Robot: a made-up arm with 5 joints.
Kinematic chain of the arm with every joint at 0, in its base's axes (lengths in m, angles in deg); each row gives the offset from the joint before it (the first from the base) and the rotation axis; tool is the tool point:
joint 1: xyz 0 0 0.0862 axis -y
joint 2: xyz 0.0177 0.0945 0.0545 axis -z
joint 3: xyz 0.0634 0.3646 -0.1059 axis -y
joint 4: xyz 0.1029 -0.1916 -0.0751 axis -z
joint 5: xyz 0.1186 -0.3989 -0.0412 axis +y
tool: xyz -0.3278 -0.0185 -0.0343
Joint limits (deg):
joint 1: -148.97..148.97
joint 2: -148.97..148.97
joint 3: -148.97..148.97
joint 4: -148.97..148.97
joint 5: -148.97..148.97
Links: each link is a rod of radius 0.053 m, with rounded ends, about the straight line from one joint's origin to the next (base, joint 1, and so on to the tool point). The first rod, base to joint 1, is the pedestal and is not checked.
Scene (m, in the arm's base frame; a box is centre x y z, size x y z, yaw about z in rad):
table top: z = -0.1
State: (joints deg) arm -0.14 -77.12 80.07 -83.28 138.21
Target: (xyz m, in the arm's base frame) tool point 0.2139 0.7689 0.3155
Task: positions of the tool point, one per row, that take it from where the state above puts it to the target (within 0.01 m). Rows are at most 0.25 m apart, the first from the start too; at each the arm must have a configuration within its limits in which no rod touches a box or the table.
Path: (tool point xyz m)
1: -0.2736 0.4094 0.6443
2: -0.0988 0.5691 0.6073
3: 0.0733 0.6929 0.4942
4: 0.2138 0.7689 0.3156

